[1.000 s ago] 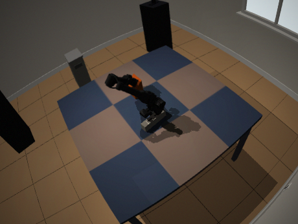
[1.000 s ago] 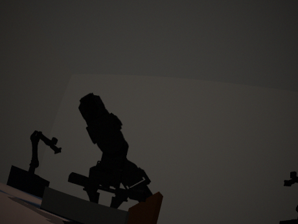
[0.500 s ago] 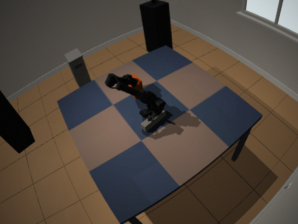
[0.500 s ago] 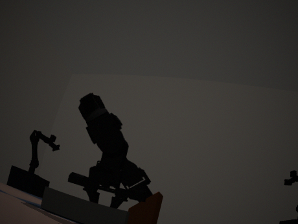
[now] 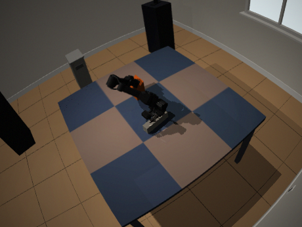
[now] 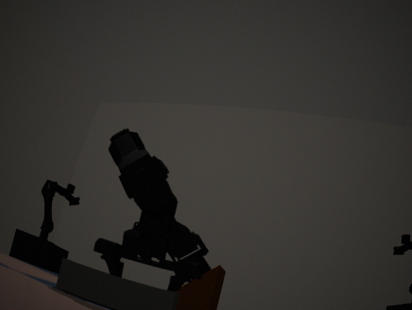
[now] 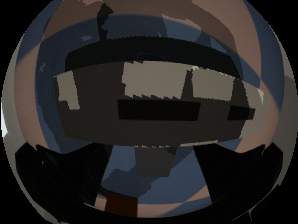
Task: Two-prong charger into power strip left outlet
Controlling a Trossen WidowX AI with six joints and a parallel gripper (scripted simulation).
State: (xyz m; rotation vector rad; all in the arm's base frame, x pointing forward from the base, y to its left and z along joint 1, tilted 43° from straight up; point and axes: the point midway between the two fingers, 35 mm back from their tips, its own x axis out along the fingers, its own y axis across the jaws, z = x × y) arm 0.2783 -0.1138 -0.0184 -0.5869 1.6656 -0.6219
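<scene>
My gripper tip is 20 mm short of the black two-prong charger and 10 mm below it.
</scene>
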